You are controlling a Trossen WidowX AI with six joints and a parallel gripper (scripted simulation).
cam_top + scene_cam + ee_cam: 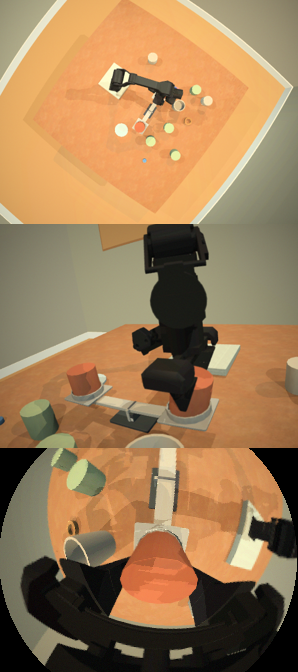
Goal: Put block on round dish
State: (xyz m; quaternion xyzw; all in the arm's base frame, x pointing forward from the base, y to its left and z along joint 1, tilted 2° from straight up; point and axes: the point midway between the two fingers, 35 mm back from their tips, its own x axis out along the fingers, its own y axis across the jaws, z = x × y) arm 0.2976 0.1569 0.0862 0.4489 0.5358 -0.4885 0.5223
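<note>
The pink-blue piece lies 12 cm to the left of my gripper tip, 8 cm below it and 5 cm ahead of it. The rest, counted from my gripper tip: balance: 13 cm to the right, 4 cm below, 2 cm ahead; beige cup: 15 cm ahead, 4 cm below, 2 cm to the left; grey block: 1 cm to the right, 1 cm below.
</note>
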